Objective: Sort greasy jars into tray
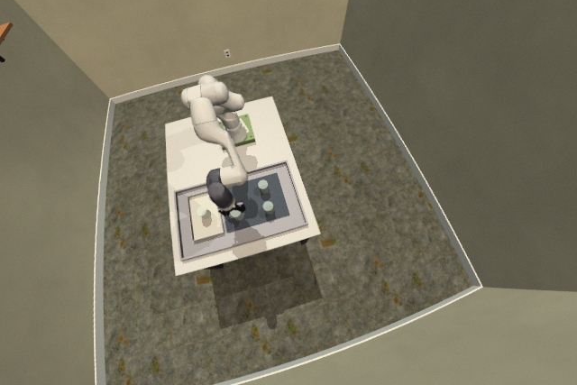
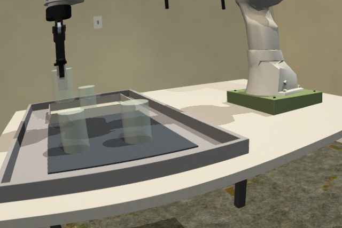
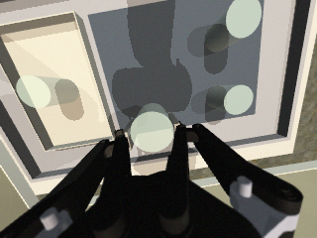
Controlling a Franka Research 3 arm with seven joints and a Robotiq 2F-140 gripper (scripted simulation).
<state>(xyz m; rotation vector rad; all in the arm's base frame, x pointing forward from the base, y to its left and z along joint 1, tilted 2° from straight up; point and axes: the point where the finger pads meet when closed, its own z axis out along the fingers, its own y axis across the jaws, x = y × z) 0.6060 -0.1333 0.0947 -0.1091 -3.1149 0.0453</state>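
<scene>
The cream tray lies 220 mm to the right of my hand, 140 mm below it and 100 mm behind it. Round my hand: dark mat 150 mm below, 100 mm to the left, 80 mm behind.
</scene>
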